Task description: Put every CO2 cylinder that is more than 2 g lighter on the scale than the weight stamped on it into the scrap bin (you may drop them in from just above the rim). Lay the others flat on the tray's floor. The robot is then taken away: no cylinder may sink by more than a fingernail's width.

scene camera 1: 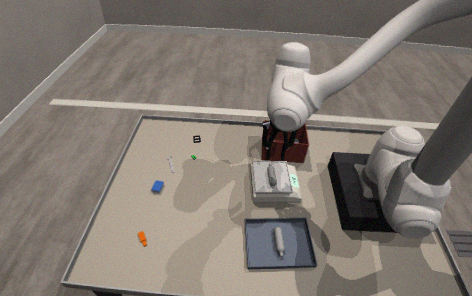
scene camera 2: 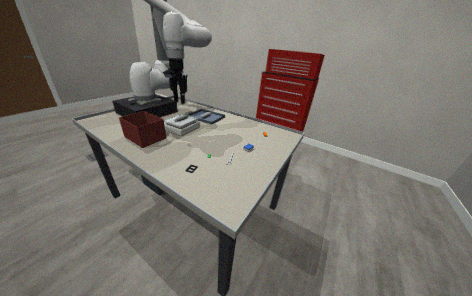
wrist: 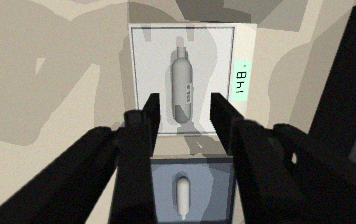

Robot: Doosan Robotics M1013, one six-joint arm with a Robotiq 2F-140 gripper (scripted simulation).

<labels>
A red scrap bin shows in scene camera 1 and in scene camera 2; in the wrist view it is out of frame. One and the same spot on the red scrap bin: (scene camera 1: 297, 153) is (scene camera 2: 148, 121).
</labels>
